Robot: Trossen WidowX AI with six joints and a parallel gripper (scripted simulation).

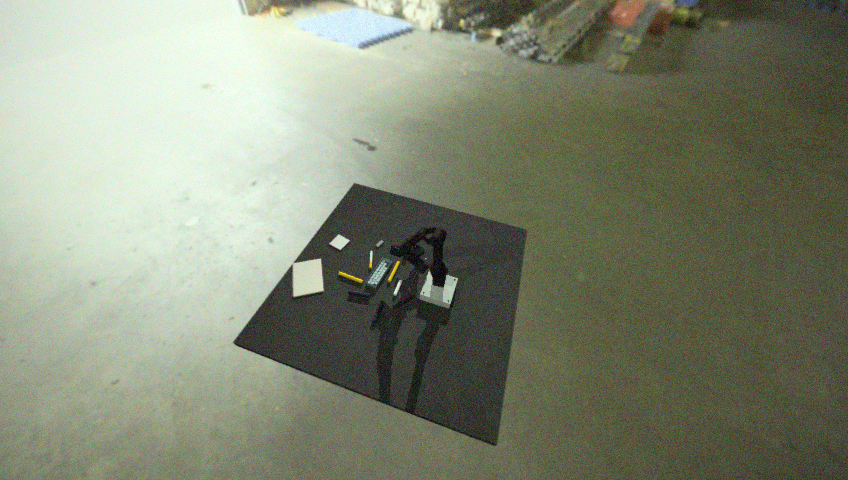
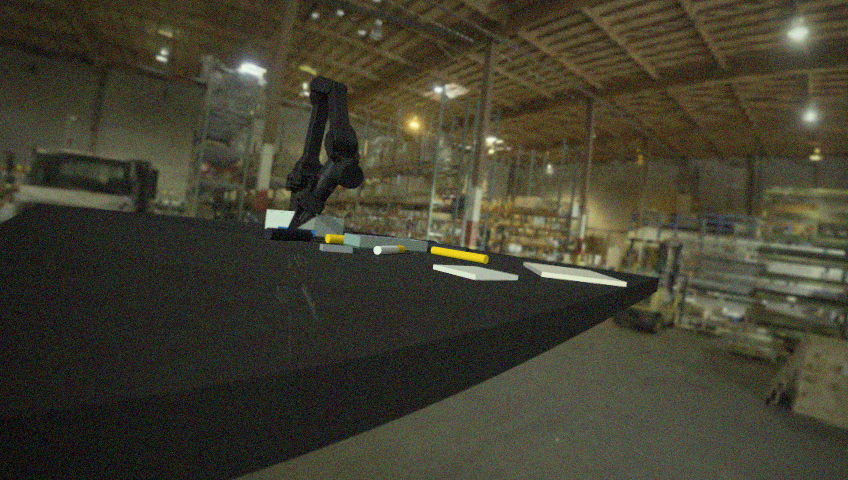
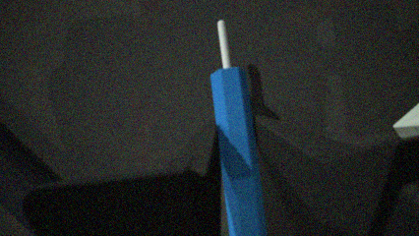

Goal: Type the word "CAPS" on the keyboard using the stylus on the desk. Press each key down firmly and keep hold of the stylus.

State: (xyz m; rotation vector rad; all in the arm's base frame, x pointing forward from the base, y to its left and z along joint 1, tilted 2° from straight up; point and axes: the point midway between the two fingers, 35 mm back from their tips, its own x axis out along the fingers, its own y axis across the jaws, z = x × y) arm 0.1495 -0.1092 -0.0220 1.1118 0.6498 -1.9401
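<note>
My gripper tip is 280 mm short of the white marker and 60 mm to the right of it. Also, from my gripper tip: blue stylus: 10 mm to the right, 10 mm behind; then yellow cylinder: 360 mm ahead, 200 mm to the left.
</note>
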